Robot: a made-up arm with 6 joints. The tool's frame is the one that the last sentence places. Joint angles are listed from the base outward.
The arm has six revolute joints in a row. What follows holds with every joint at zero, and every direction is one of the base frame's. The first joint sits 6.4 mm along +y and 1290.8 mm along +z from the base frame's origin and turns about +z. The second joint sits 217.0 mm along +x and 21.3 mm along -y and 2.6 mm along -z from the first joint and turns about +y. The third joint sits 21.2 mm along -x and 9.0 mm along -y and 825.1 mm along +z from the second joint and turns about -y. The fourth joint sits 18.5 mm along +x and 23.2 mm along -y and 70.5 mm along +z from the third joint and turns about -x. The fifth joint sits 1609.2 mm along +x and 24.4 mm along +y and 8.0 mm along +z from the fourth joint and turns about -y. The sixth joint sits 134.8 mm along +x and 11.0 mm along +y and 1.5 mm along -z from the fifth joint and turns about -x. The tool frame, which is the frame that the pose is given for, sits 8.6 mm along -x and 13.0 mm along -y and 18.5 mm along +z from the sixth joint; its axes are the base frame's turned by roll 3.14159, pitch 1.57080 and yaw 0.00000 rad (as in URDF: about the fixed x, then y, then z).
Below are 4 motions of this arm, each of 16 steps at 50 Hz.
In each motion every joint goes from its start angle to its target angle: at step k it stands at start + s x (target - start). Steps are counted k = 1, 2, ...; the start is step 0. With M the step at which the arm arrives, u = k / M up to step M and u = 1 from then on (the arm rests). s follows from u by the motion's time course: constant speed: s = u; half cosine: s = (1 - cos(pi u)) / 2; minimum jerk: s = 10 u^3 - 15 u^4 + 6 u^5.
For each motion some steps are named. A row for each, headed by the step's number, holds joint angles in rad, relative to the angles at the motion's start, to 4 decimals.
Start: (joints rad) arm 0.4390 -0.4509 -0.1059 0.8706 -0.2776 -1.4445
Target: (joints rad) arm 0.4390 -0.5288 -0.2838 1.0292 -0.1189 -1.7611
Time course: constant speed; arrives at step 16
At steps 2, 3, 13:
2: 0.0000 -0.0097 -0.0222 0.0198 0.0198 -0.0396
3: 0.0000 -0.0146 -0.0334 0.0297 0.0298 -0.0594
13: 0.0000 -0.0633 -0.1445 0.1289 0.1289 -0.2572

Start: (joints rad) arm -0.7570 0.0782 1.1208 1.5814 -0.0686 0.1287
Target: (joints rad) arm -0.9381 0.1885 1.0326 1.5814 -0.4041 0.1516
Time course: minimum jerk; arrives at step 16
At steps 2, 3, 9, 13, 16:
2: -0.0029 0.0018 -0.0014 0.0000 -0.0054 0.0004
3: -0.0088 0.0054 -0.0043 0.0000 -0.0164 0.0011
9: -0.1116 0.0679 -0.0543 0.0000 -0.2067 0.0141
13: -0.1723 0.1049 -0.0839 0.0000 -0.3191 0.0218
16: -0.1811 0.1103 -0.0882 0.0000 -0.3355 0.0229

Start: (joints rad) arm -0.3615 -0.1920 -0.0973 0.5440 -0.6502 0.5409
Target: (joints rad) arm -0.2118 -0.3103 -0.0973 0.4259 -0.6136 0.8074
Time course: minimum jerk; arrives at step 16
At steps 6, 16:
6: 0.0412 -0.0326 0.0000 -0.0325 0.0101 0.0733
16: 0.1497 -0.1183 0.0000 -0.1181 0.0366 0.2665

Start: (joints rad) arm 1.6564 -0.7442 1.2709 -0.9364 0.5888 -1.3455
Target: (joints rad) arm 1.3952 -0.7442 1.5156 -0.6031 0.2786 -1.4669
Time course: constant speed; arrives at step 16
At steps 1, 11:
1: -0.0163 0.0000 0.0153 0.0208 -0.0194 -0.0076
11: -0.1796 0.0000 0.1682 0.2291 -0.2133 -0.0835

